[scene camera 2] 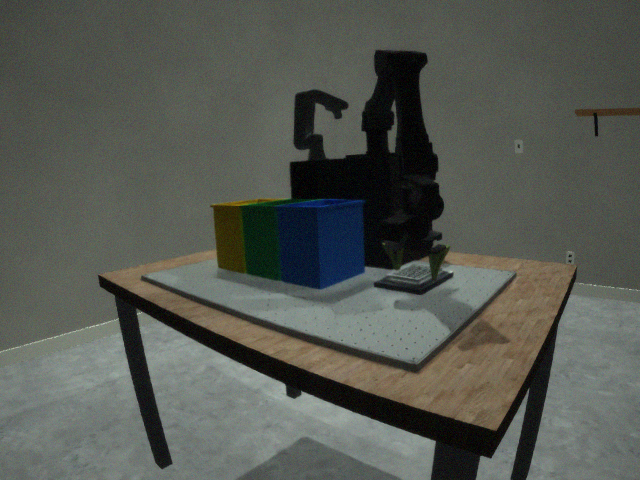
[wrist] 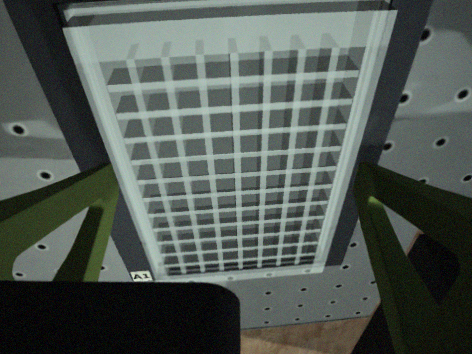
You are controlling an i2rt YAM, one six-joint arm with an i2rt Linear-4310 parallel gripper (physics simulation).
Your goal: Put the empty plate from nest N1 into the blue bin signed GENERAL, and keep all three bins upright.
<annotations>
The gripper shows in scene camera 2 and in the wrist view. A blue bin shows in scene camera 2 (pixel 321 242); in the wrist view it is out of frame. A green bin shows in scene camera 2 (pixel 260 220); in the wrist view it is out of frame. The same spot on the gripper: (wrist: pixel 74 305) is (scene camera 2: pixel 417 248).
</annotations>
